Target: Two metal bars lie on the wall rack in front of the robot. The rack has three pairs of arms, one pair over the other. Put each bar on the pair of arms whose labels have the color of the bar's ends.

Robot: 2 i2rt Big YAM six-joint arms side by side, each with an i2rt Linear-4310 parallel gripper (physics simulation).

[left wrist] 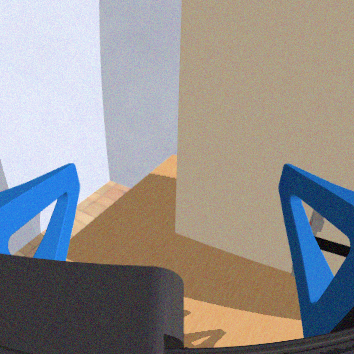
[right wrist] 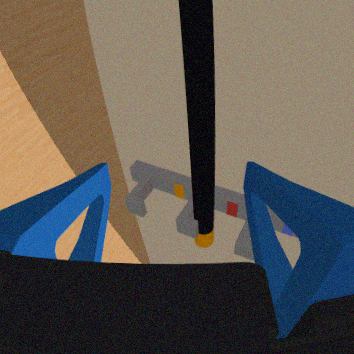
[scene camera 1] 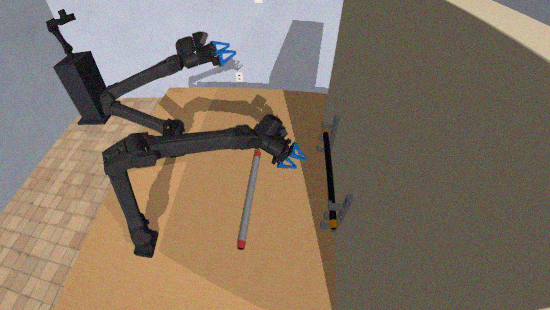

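Note:
A grey bar with red ends lies on the table below the right arm. A black bar with orange ends rests on the wall rack. In the right wrist view one rack upright shows orange, red and blue labels; the bar's near end is by the middle arm, but its exact seat is unclear. My right gripper is open and empty, a little away from the rack, with the black bar beyond its fingers. My left gripper is open and empty, high and far from both bars.
The wooden table reaches to the tall brown-grey wall panel that carries the rack. A black pedestal stands at the upper left. The right arm stretches above the table, over the grey bar's upper end.

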